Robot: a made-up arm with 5 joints.
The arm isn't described. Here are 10 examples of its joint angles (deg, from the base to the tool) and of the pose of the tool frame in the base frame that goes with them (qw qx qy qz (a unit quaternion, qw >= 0); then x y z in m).
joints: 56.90 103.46 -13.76 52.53 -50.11
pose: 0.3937 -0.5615 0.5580 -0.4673 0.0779 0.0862 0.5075
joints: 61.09 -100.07 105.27 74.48 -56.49
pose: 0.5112 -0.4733 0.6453 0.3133 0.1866 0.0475 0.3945
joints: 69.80 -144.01 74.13 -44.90 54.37
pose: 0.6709 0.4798 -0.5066 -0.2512 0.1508 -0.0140 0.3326
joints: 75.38 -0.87 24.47 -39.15 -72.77
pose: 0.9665 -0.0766 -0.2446 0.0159 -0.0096 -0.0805 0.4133
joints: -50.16 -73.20 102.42 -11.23 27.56
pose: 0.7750 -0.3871 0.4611 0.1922 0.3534 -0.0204 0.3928
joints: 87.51 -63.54 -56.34 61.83 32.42
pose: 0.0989 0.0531 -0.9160 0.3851 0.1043 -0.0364 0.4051
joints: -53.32 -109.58 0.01 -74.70 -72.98
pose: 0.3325 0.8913 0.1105 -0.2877 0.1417 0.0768 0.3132
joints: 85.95 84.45 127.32 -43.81 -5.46
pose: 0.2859 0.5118 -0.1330 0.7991 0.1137 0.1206 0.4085
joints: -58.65 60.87 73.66 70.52 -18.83
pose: 0.3907 0.6762 -0.6242 0.0212 0.3798 0.0137 0.3694
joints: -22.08 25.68 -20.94 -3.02 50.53
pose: 0.8947 -0.2849 -0.3119 0.1455 0.2919 -0.0541 0.5585
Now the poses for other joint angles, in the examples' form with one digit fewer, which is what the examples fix.
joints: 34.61 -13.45 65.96 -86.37 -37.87
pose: 0.856 -0.124 -0.387 -0.320 0.019 -0.040 0.498
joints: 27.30 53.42 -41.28 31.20 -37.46
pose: 0.726 -0.593 0.245 0.249 0.158 0.028 0.572
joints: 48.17 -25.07 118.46 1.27 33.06
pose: 0.559 -0.773 -0.026 -0.299 0.114 0.050 0.525
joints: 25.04 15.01 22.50 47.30 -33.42
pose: 0.665 -0.560 0.491 0.057 0.187 -0.005 0.531
